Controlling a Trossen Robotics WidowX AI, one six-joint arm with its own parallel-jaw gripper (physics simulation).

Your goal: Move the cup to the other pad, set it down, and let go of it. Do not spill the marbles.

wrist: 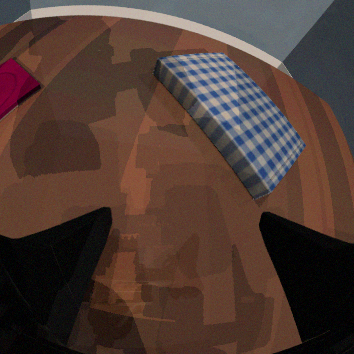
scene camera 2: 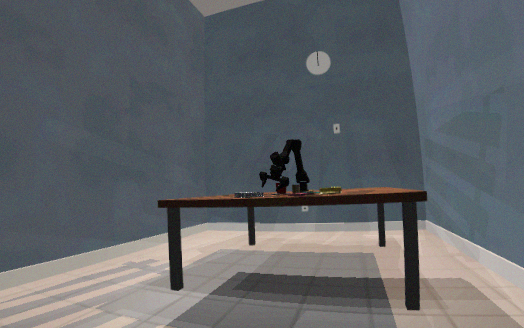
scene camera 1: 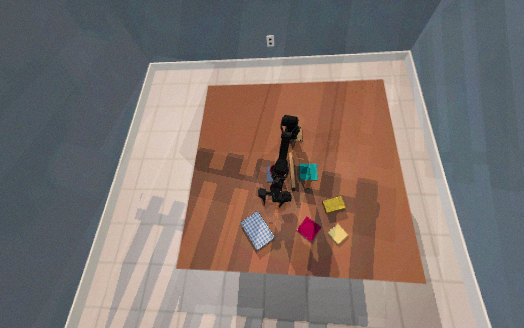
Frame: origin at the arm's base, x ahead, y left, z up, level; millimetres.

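Where they show: gripper, fingertip midpoint: (wrist: pixel 187 218) (scene camera 2: pixel 268 188) (scene camera 1: pixel 271 206); arm's base, link origin: (scene camera 2: pixel 303 190).
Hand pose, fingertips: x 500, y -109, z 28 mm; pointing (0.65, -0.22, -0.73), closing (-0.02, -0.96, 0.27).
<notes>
Each offset is from my fingertips to the top centre of the thing. "pt": to the spot under its first point.
The red cup {dx -216, dy +14, dz +36 mm} (scene camera 1: pixel 272 169) (scene camera 2: pixel 281 190) stands on the blue pad {dx -217, dy +12, dz -35 mm} (scene camera 1: pixel 269 176), largely hidden by the arm in scene camera 1. Its marbles cannot be made out. The teal pad {dx -237, dy +215, dz -35 mm} (scene camera 1: pixel 313 173) lies to the right, across a wooden bar {pt dx -189, dy +122, dz +20 mm} (scene camera 1: pixel 293 175). My gripper (scene camera 1: pixel 272 203) (scene camera 2: pixel 273 187) (wrist: pixel 187 218) is open, with nothing between its fingers. It hangs above the table, on the checkered block's side of the cup. The cup and both pads do not show in the wrist view.
A blue-and-white checkered block {dx +135, dy -76, dz -13 mm} (scene camera 1: pixel 257 230) (scene camera 2: pixel 248 194) (wrist: pixel 230 110), a magenta square {pt dx +113, dy +218, dz -31 mm} (scene camera 1: pixel 309 229) (wrist: pixel 14 86), a pale yellow block {dx +127, dy +372, dz -27 mm} (scene camera 1: pixel 338 234) and a yellow block {dx -32, dy +356, dz -8 mm} (scene camera 1: pixel 334 204) (scene camera 2: pixel 330 190) lie on the table. The wooden bar stands between the pads.
</notes>
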